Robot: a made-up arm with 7 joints. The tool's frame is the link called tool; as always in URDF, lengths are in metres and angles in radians. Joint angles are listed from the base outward.
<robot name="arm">
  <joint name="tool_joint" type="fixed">
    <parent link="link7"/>
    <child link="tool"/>
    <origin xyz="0 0 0" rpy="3.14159 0 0"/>
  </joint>
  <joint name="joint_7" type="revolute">
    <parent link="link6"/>
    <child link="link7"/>
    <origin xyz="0 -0.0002 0.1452" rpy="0 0 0"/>
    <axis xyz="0 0 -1"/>
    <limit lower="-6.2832" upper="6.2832"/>
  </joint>
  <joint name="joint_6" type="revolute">
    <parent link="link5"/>
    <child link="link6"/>
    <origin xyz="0 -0.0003 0.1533" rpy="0 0 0"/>
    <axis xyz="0 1 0"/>
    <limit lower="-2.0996" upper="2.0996"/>
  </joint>
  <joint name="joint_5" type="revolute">
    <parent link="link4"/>
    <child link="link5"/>
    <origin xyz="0 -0.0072 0.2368" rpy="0 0 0"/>
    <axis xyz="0 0 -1"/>
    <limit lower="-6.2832" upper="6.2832"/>
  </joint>
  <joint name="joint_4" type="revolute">
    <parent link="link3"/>
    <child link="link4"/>
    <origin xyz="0 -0.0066 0.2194" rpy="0 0 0"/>
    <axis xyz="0 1 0"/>
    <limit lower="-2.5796" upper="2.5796"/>
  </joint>
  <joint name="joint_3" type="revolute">
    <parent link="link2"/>
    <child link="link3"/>
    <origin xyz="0 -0.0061 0.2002" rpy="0 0 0"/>
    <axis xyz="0 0 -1"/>
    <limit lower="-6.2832" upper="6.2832"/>
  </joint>
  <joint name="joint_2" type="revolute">
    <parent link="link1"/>
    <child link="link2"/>
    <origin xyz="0 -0.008 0.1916" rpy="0 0 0"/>
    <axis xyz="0 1 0"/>
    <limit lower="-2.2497" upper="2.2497"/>
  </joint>
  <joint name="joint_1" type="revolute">
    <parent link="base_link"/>
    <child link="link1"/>
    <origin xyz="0 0 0.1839" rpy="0 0 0"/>
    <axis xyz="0 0 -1"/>
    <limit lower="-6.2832" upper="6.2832"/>
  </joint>
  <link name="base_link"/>
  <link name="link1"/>
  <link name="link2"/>
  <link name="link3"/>
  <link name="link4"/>
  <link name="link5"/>
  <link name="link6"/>
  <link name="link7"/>
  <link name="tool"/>
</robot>
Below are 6 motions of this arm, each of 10 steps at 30 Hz.
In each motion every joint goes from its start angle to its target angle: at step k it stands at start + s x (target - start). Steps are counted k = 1, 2, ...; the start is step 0. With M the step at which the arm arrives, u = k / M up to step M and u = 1 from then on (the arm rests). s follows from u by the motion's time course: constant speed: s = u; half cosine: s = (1 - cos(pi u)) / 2; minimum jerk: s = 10 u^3 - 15 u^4 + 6 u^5.
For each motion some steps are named. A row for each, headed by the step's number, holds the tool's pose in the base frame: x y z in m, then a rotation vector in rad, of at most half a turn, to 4 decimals.
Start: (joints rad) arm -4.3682 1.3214 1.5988 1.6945 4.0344 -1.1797 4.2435
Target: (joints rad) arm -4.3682 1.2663 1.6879 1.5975 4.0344 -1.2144 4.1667
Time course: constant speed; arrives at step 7
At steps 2, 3, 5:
2: -0.4980 -0.0820 0.5887 1.7795 -1.3824 0.7357
3: -0.4980 -0.0846 0.5977 1.7931 -1.3536 0.7134
5: -0.4976 -0.0896 0.6158 1.8189 -1.2964 0.6680

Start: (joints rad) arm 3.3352 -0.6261 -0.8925 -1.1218 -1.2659 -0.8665 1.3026
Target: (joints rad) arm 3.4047 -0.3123 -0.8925 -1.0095 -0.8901 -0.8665 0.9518
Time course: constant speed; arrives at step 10
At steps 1, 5, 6, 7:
1: 0.5723 0.3313 0.7673 1.3631 -1.1104 0.8210
5: 0.5353 0.3207 0.8301 1.2087 -1.1545 0.9032
6: 0.5250 0.3183 0.8451 1.1675 -1.1670 0.9187
7: 0.5144 0.3162 0.8598 1.1255 -1.1800 0.9321

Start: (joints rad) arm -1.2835 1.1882 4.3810 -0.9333 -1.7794 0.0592 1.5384
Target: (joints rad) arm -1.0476 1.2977 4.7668 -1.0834 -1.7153 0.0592 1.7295
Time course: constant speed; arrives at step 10
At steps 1, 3, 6, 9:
1: 0.6316 0.5619 0.5190 -0.4631 -1.6288 0.9309
3: 0.6671 0.5067 0.5271 -0.6438 -1.6057 0.9280
6: 0.7083 0.4221 0.5445 -0.9106 -1.5457 0.9188
9: 0.7352 0.3379 0.5672 -1.1695 -1.4567 0.9036

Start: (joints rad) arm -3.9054 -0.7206 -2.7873 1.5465 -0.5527 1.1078 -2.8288
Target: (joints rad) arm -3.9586 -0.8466 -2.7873 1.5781 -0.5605 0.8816 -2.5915
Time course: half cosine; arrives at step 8
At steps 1, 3, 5, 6, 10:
1: 0.4605 0.3116 0.3172 0.2230 0.1778 0.4945
3: 0.4603 0.3164 0.2945 0.2053 0.1493 0.5587
5: 0.4589 0.3220 0.2630 0.1766 0.1105 0.6516
6: 0.4580 0.3240 0.2497 0.1631 0.0946 0.6917
10: 0.4571 0.3255 0.2379 0.1503 0.0805 0.7283

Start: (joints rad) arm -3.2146 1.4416 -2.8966 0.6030 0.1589 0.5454 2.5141
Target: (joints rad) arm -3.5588 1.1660 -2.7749 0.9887 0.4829 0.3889 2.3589
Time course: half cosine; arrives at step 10
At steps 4, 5, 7, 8, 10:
4: -0.6208 -0.2526 0.9064 -0.7985 2.7895 0.5612
5: -0.5581 -0.2881 0.9417 -0.8414 2.8469 0.6447
7: -0.4285 -0.3366 0.9961 0.8839 -2.8551 -0.7500
8: -0.3775 -0.3481 1.0122 0.8747 -2.7869 -0.7583
10: -0.3329 -0.3550 1.0240 0.8656 -2.7292 -0.7595

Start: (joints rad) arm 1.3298 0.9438 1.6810 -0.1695 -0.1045 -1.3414 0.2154
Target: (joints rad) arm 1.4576 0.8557 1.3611 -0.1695 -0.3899 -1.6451 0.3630
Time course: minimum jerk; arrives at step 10
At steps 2, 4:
2: 0.3420 -0.5834 0.8641 0.7471 -1.4520 -0.4019
4: 0.3118 -0.5584 0.8944 0.8273 -1.4882 -0.2496

